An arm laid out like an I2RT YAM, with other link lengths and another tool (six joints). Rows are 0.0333 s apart.
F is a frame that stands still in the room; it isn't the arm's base.
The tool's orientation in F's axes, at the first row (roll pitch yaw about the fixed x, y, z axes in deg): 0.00, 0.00, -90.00
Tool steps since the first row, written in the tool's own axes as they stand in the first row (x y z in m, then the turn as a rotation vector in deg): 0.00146, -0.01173, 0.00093, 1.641, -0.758, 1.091; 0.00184, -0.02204, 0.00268, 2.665, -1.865, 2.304; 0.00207, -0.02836, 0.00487, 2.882, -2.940, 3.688; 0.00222, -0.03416, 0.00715, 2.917, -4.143, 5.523; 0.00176, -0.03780, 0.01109, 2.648, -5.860, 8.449; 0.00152, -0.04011, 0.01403, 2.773, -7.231, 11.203
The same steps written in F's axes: -0.01173, -0.00146, 0.00093, -0.758, -1.641, 1.091; -0.02204, -0.00184, 0.00268, -1.865, -2.665, 2.304; -0.02836, -0.00207, 0.00487, -2.940, -2.882, 3.688; -0.03416, -0.00222, 0.00715, -4.143, -2.917, 5.523; -0.03780, -0.00176, 0.01109, -5.860, -2.648, 8.449; -0.04011, -0.00152, 0.01403, -7.231, -2.773, 11.203
